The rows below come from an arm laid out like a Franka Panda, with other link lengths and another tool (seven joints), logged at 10 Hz.
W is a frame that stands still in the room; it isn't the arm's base.
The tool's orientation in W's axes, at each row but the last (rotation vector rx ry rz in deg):
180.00 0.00 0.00
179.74 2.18 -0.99
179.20 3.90 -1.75
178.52 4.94 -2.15
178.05 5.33 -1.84
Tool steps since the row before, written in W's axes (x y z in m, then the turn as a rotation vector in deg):
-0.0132 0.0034 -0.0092 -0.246 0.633 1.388
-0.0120 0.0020 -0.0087 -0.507 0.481 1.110
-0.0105 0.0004 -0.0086 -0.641 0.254 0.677
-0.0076 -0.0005 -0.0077 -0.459 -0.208 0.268
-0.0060 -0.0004 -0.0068 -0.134 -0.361 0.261
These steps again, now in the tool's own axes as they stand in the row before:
-0.0132 -0.0034 0.0092 -0.246 -0.633 -1.388
-0.0119 -0.0023 0.0088 -0.507 -0.489 -1.106
-0.0103 -0.0010 0.0088 -0.643 -0.273 -0.668
-0.0074 -0.0001 0.0079 -0.476 0.188 -0.252
-0.0059 -0.0002 0.0069 -0.161 0.360 -0.246

